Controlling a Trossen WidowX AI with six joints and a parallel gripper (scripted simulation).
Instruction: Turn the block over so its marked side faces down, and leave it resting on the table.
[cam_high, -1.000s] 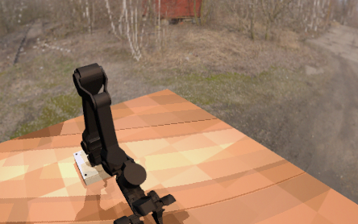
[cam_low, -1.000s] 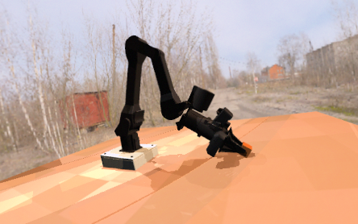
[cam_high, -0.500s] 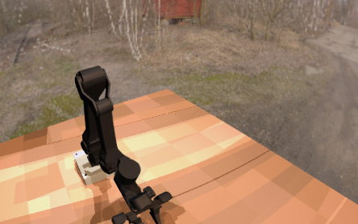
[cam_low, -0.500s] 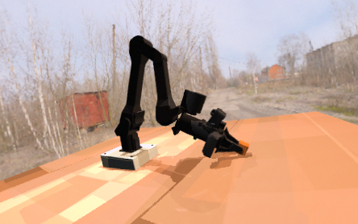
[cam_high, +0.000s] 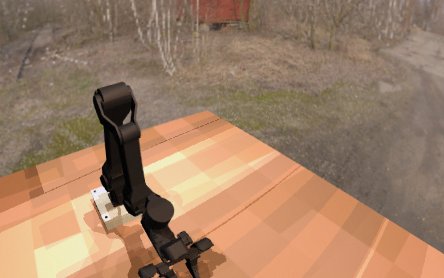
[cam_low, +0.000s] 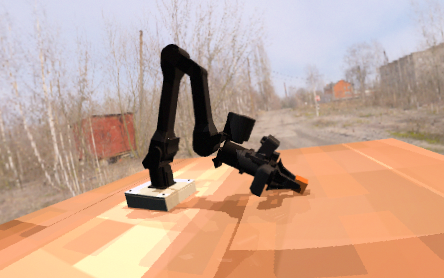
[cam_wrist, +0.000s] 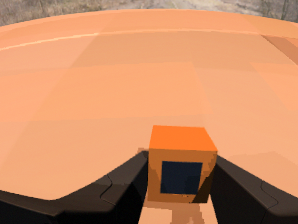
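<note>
Now: gripper tip 1 cm past the orange block.
</note>
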